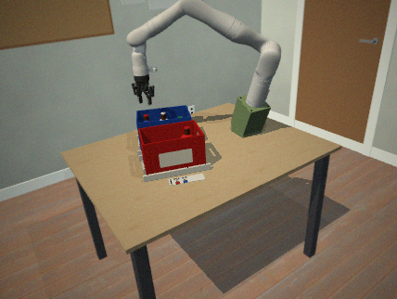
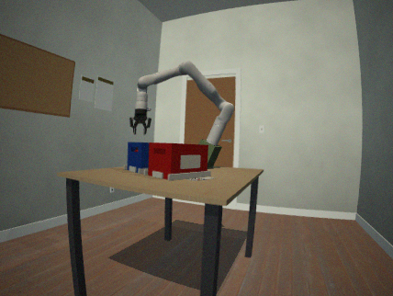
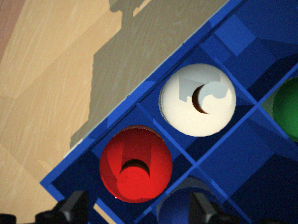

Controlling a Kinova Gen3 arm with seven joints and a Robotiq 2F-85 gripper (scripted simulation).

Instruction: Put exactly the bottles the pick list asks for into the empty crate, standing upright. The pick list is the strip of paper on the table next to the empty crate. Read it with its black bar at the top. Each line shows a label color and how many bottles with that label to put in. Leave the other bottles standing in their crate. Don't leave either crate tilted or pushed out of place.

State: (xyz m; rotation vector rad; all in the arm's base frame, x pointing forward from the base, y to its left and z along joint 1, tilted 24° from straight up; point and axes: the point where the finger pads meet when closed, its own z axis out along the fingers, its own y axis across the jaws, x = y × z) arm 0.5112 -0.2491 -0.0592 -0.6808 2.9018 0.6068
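Right now my hand is 150 mm above the blue-label bottle, 80 mm to the right of it and 30 mm short of it. From my hand the other things lie so: blue crate: 160 mm below, 70 mm behind, 60 mm to the left; green-label bottle: 150 mm below, 130 mm to the left, 130 mm behind; white-label bottle: 150 mm below, 80 mm behind, 20 mm to the left.
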